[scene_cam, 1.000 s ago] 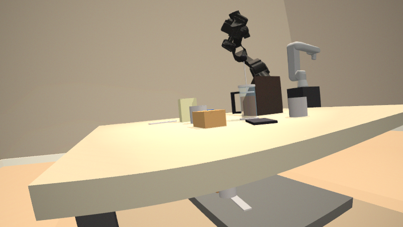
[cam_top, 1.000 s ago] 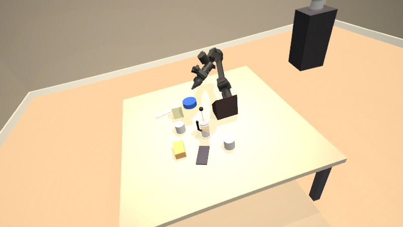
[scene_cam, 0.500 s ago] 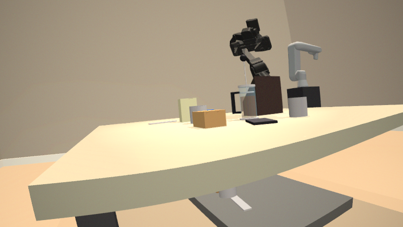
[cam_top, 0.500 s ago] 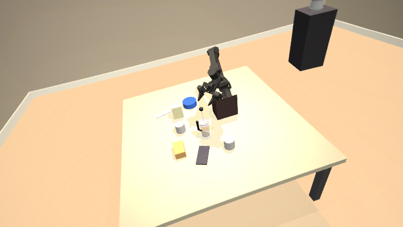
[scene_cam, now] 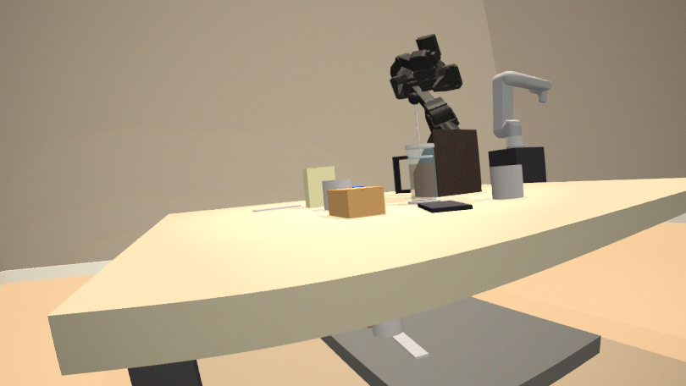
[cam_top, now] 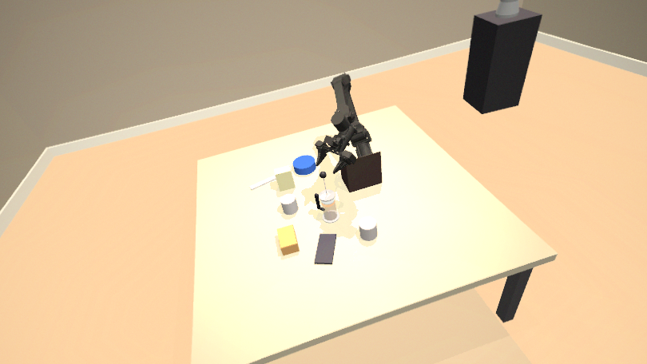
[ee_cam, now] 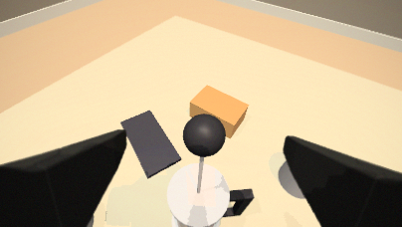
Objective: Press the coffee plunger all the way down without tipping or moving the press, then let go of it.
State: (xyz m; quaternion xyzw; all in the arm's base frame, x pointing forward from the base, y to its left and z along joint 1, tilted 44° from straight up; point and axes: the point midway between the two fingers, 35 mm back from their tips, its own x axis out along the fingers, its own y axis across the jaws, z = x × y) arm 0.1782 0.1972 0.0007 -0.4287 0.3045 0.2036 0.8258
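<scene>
My gripper tip is now 20 mm short of the glass coffee press and 140 mm above it. Round my gripper tip: dark flat slab: 70 mm ahead, 180 mm to the left, 260 mm below; then pale green box: 180 mm ahead, 280 mm to the right, 210 mm below; then orange box: 210 mm ahead, 110 mm to the left, 240 mm below.
</scene>
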